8 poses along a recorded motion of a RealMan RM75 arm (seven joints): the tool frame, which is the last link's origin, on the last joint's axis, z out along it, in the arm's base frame.
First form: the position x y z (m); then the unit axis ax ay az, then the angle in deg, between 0 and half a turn.
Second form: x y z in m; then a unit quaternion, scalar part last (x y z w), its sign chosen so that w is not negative. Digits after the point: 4 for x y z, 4 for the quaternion.
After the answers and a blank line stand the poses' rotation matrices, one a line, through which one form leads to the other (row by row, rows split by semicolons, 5 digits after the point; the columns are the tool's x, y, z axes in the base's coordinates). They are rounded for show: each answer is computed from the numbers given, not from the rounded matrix.
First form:
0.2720 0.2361 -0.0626 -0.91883 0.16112 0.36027 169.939
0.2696 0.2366 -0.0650 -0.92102 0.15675 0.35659 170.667
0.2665 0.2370 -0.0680 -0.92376 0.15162 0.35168 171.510
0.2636 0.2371 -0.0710 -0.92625 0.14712 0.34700 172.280
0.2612 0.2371 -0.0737 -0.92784 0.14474 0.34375 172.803
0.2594 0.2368 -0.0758 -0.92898 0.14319 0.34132 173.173
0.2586 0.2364 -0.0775 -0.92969 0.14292 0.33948 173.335
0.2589 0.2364 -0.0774 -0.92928 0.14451 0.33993 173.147
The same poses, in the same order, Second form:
0.2720 0.2361 -0.0626 -0.9153 0.1605 0.3589 0.0877
0.2696 0.2366 -0.0650 -0.9180 0.1562 0.3554 0.0814
0.2665 0.2370 -0.0680 -0.9212 0.1512 0.3507 0.0740
0.2636 0.2371 -0.0710 -0.9242 0.1468 0.3462 0.0673
0.2612 0.2371 -0.0737 -0.9260 0.1445 0.3431 0.0628
0.2594 0.2368 -0.0758 -0.9273 0.1429 0.3407 0.0595
0.2586 0.2364 -0.0775 -0.9281 0.1427 0.3389 0.0581
0.2589 0.2364 -0.0774 -0.9276 0.1443 0.3393 0.0598

0.69089 -0.35674 -0.62881; -0.23087 -0.93310 0.27572; -0.68511 -0.04532 -0.72703
0.69856 -0.34466 -0.62708; -0.22900 -0.93795 0.26041; -0.67792 -0.03831 -0.73413
0.70827 -0.33051 -0.62379; -0.22667 -0.94332 0.24244; -0.66856 -0.03032 -0.74304
0.71718 -0.31792 -0.62015; -0.22469 -0.94784 0.22606; -0.65967 -0.02279 -0.75121
0.72287 -0.31060 -0.61724; -0.22447 -0.95039 0.21536; -0.65351 -0.01712 -0.75672
0.72697 -0.30567 -0.61489; -0.22452 -0.95205 0.20783; -0.64893 -0.01303 -0.76074
0.72957 -0.30425 -0.61250; -0.22544 -0.95253 0.20461; -0.64568 -0.01119 -0.76353
0.72810 -0.30818 -0.61228; -0.22706 -0.95124 0.20878; -0.64677 -0.01299 -0.76258

